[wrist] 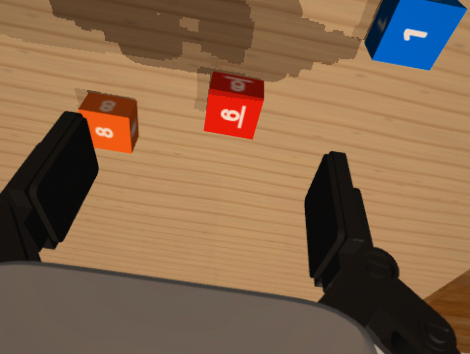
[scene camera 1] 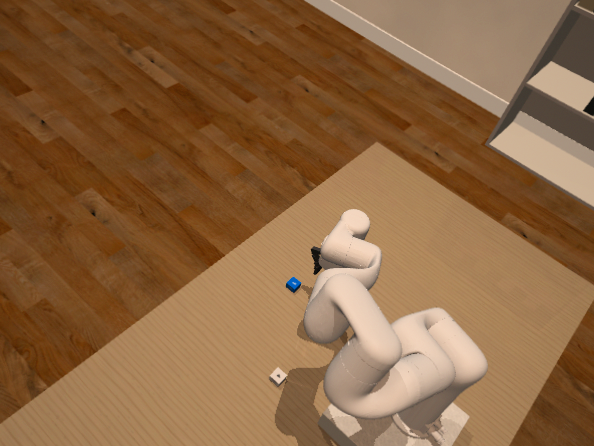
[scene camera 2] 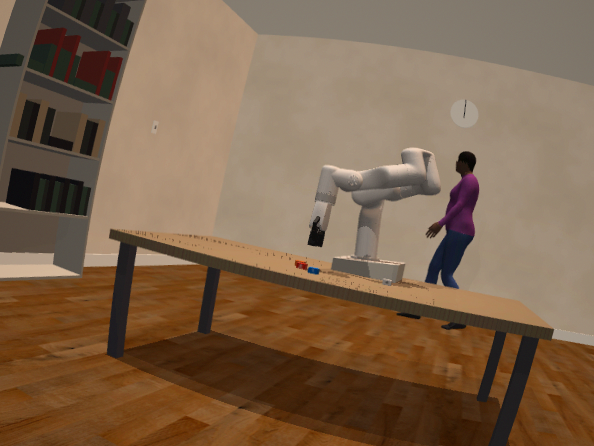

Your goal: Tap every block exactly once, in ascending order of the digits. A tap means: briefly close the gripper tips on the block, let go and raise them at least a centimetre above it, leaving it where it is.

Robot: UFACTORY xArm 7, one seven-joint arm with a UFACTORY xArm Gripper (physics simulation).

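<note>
My gripper (scene camera 1: 316,260) (scene camera 2: 315,237) (wrist: 204,158) is open and empty, well above the table and tilted. In the wrist view, the red block with an underlined 6 (wrist: 232,115) lies below, between the finger lines. The orange block 8 (wrist: 112,132) is beside the left fingertip, which covers its edge. The blue block 1 (scene camera 1: 293,284) (scene camera 2: 313,270) (wrist: 417,35) is at the upper right in the wrist view. The white block (scene camera 1: 278,376) (scene camera 2: 387,282) sits nearer the robot's base. The arm hides the red and orange blocks in scene camera 1; they look merged in scene camera 2.
The blocks stand on a wooden table (scene camera 1: 165,345) (scene camera 2: 480,302). The robot's base (scene camera 1: 452,417) (scene camera 2: 345,265) is on the same table. A bookshelf (scene camera 2: 75,83) and a person (scene camera 2: 462,205) stand away from it.
</note>
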